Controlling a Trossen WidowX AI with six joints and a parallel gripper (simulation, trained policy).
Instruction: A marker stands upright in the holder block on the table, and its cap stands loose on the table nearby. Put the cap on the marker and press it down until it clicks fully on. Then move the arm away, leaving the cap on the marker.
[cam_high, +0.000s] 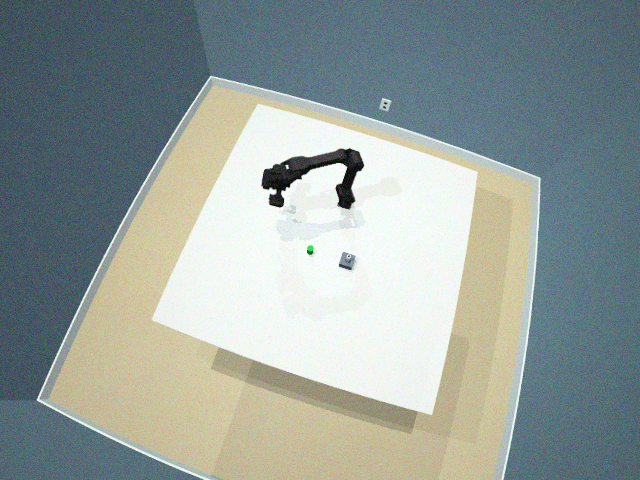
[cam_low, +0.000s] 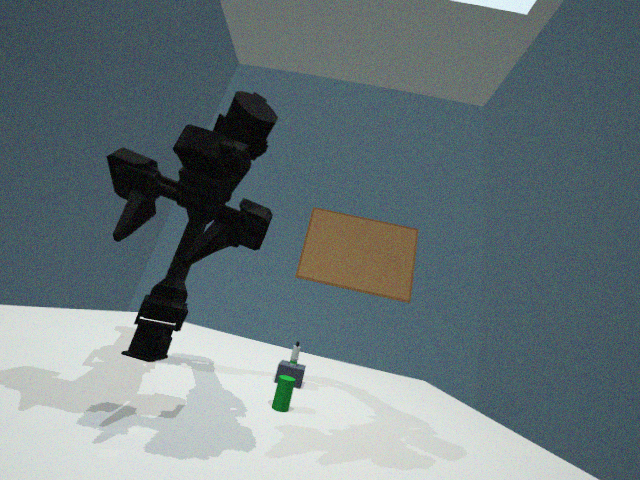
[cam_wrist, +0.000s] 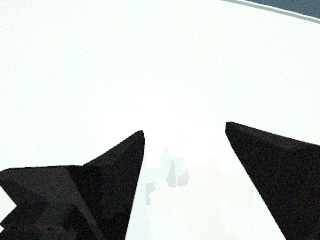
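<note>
Now: gripper tip 24 cm to the right of the green cap, 15 cm above it and 14 cm short of it. The rest, counted from my gripper tip: grey holder block (42 cm to the left, 16 cm below, 14 cm ahead).
</note>
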